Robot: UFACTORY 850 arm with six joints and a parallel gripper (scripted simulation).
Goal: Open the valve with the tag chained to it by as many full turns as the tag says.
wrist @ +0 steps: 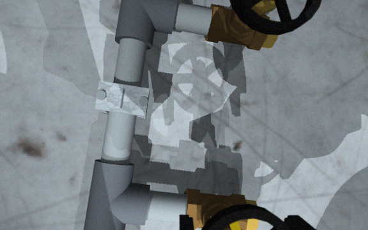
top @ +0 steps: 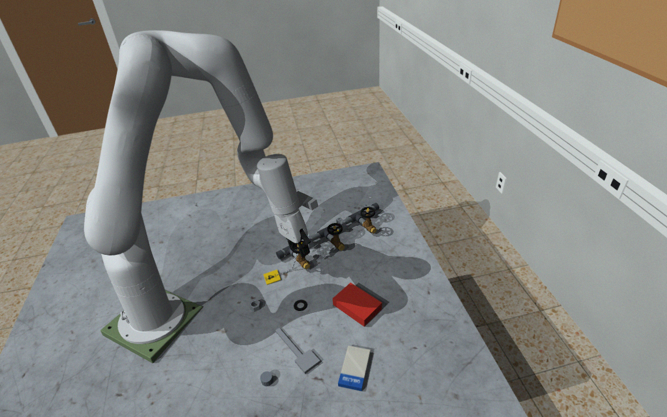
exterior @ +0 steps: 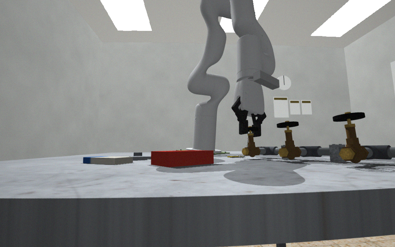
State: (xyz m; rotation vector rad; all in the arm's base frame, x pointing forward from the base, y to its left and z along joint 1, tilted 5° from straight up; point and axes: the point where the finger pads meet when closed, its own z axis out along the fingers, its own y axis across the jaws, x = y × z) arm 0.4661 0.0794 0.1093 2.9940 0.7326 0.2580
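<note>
Right now my hand is 90 mm past the yellow tag, 20 mm to the left of it and 90 mm above it. From my hand the other things lie so: black washer: 30 mm behind, 160 mm to the right, 90 mm below; then red block: 130 mm ahead, 210 mm to the right, 70 mm below; then grey nut: 170 mm behind, 120 mm to the right, 80 mm below.
</note>
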